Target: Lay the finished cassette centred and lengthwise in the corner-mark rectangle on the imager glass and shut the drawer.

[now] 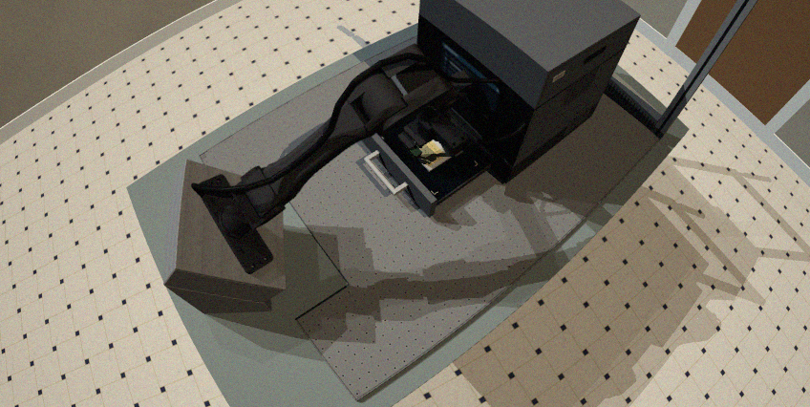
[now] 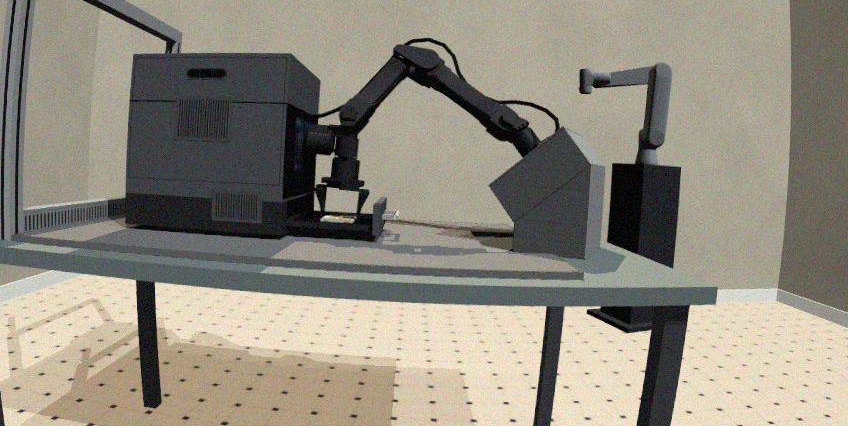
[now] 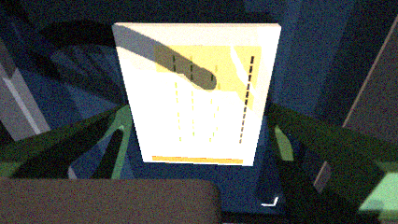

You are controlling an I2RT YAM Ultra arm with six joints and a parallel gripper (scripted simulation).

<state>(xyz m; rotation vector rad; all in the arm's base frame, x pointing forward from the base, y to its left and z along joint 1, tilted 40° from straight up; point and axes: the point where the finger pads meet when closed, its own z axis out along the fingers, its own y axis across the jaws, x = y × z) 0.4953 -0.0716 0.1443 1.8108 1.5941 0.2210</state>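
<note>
Now: hand 1 cm above the cassette. The rest, counted from my hand: drawer 1 cm ahead.
</note>
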